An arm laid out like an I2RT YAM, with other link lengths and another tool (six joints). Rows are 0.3 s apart.
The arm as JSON. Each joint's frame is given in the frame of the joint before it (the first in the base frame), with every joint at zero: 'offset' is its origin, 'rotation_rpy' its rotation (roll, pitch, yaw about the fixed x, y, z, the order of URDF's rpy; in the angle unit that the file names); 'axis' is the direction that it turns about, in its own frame. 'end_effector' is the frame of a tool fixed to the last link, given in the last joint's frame.
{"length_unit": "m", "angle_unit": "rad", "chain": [
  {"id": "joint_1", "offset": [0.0, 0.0, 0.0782], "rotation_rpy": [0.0, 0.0, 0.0], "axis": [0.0, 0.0, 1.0]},
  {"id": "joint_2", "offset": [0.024, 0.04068, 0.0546], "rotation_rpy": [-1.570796, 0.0, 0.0], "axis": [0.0, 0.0, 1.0]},
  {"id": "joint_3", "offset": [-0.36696, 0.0, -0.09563], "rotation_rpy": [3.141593, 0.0, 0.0], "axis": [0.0, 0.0, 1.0]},
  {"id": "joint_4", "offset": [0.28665, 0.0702, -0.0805], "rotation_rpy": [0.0, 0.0, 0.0], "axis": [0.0, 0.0, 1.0]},
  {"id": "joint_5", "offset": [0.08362, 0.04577, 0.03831], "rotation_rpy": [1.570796, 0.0, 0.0], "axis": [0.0, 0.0, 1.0]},
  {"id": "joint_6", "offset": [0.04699, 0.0, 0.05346], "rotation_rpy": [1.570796, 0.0, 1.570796], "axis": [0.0, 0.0, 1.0]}
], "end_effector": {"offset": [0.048, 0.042, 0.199], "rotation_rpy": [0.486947, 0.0, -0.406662]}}
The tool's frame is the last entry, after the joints.
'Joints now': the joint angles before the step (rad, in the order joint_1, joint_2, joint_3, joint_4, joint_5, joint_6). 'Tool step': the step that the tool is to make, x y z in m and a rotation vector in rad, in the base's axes. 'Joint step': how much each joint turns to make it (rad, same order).
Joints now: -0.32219, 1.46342, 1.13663, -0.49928, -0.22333, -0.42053
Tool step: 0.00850, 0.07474, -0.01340, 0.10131, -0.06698, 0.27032
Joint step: 0.02454, -0.03202, -0.10036, 0.06396, -0.25255, -0.10838
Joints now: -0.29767, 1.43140, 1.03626, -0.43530, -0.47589, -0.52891
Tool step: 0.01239, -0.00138, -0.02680, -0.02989, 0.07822, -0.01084
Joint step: 0.04153, 0.08597, 0.03747, -0.01525, 0.07212, 0.00787
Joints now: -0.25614, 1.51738, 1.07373, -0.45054, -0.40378, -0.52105
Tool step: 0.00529, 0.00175, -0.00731, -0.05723, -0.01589, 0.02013
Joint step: 0.03064, 0.00067, -0.03715, 0.05703, 0.04672, -0.02658
